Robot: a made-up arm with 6 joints. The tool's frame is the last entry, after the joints. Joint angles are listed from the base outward.
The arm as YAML. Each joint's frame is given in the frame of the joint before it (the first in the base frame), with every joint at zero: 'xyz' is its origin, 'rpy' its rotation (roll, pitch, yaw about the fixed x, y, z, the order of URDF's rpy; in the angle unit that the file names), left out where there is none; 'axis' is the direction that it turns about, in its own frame. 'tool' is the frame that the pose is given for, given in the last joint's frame.
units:
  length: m
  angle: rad
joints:
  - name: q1
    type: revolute
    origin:
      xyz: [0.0, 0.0, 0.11]
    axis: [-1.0, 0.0, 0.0]
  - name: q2
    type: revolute
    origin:
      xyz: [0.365, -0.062, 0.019]
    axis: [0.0, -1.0, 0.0]
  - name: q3
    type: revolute
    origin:
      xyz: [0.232, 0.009, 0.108]
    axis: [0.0, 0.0, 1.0]
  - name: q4
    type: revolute
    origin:
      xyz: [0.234, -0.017, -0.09]
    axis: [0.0, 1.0, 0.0]
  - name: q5
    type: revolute
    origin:
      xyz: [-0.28, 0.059, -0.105]
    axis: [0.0, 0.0, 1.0]
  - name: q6
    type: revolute
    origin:
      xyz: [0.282, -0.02, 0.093]
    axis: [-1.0, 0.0, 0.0]
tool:
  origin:
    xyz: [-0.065, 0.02, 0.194]
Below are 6 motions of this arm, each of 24 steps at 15 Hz.
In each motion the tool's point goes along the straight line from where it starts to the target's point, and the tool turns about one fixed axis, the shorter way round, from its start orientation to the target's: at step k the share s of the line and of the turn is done. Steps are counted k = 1, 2, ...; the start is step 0. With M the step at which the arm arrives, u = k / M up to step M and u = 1 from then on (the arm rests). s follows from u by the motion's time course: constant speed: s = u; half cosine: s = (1 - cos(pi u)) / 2; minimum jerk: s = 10 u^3 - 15 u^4 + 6 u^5.
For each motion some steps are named. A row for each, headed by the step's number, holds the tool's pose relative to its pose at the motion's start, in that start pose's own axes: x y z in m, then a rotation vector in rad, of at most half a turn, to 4 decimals.
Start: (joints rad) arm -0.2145 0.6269 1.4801 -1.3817 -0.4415 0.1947
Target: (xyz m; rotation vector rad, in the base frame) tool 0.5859 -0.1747 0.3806 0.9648 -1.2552 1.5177
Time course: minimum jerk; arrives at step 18
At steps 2, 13, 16, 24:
2: 0.0015 -0.0008 0.0012 0.0052 0.0026 0.0018
13: 0.1110 -0.0629 0.0929 0.3906 0.1937 0.1376
16: 0.1268 -0.0718 0.1061 0.4463 0.2214 0.1572
24: 0.1283 -0.0727 0.1074 0.4515 0.2240 0.1591

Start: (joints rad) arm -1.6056 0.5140 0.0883 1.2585 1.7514 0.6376
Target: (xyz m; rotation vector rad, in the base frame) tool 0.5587 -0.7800 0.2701 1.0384 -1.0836 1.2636
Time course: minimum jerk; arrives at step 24
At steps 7, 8, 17, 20, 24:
7: -0.0019 -0.0035 0.0210 -0.0197 0.0455 -0.0344
8: -0.0026 -0.0048 0.0289 -0.0272 0.0627 -0.0474
17: -0.0103 -0.0196 0.1169 -0.1098 0.2533 -0.1914
20: -0.0117 -0.0223 0.1330 -0.1249 0.2881 -0.2177
24: -0.0122 -0.0231 0.1379 -0.1295 0.2987 -0.2257

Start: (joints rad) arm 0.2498 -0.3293 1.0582 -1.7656 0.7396 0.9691
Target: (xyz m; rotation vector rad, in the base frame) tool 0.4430 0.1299 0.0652 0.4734 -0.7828 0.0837
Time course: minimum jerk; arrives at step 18
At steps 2, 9, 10, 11, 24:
2: 0.0013 -0.0020 -0.0016 0.0049 0.0118 -0.0098
9: 0.0581 -0.0850 -0.0695 0.2131 0.5120 -0.4228
10: 0.0701 -0.1026 -0.0839 0.2572 0.6178 -0.5101
11: 0.0815 -0.1193 -0.0976 0.2991 0.7185 -0.5932
24: 0.1161 -0.1700 -0.1391 0.4263 1.0241 -0.8456

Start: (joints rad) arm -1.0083 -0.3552 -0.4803 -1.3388 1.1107 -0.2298
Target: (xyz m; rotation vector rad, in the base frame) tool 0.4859 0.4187 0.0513 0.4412 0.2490 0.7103
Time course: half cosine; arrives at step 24
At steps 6, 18, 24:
6: -0.0186 0.0364 -0.0014 0.0651 0.1471 0.0119
18: -0.1085 0.2124 -0.0080 0.3796 0.8573 0.0695
24: -0.1272 0.2488 -0.0094 0.4447 1.0044 0.0814

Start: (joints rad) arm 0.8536 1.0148 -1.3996 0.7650 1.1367 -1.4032
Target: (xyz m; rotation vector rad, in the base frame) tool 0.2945 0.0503 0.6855 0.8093 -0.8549 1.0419
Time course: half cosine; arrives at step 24
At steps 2, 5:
2: -0.0028 0.0038 0.0003 -0.0085 -0.0023 0.0102
5: -0.0172 0.0232 0.0019 -0.0516 -0.0138 0.0617

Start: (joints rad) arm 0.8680 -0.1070 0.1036 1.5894 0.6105 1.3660
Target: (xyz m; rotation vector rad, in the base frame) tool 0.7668 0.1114 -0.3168 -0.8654 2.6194 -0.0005
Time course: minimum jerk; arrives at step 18
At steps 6, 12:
6: 0.0807 -0.0046 -0.0254 0.1478 0.1852 0.0729
12: 0.3039 -0.0175 -0.0957 0.5566 0.6971 0.2746

